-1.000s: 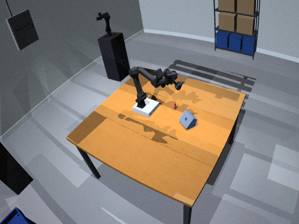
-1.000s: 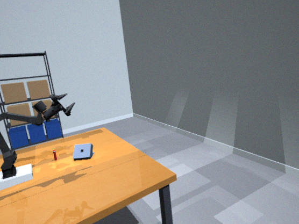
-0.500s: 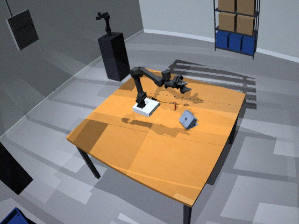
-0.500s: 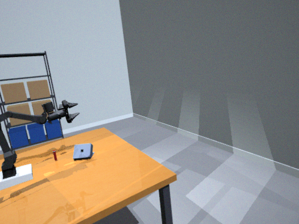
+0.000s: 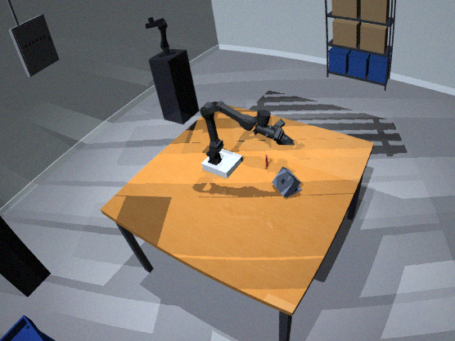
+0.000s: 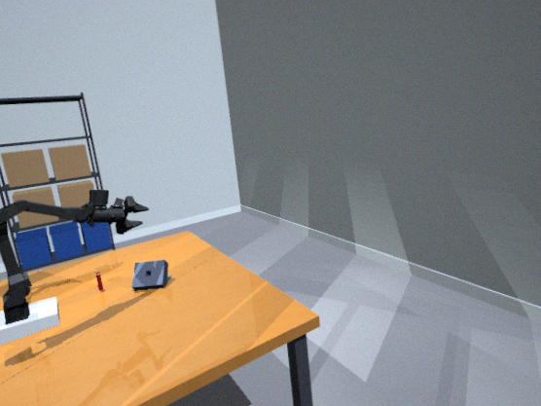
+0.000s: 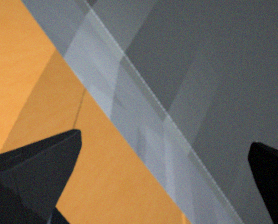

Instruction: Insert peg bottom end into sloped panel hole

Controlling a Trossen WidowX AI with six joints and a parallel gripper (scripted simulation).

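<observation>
My gripper tip is 22 cm past the red peg, 8 cm to the right of it and 24 cm above it. Also, from my gripper tip: sloped panel 3 cm behind, 4 cm to the right, 25 cm below.
</observation>
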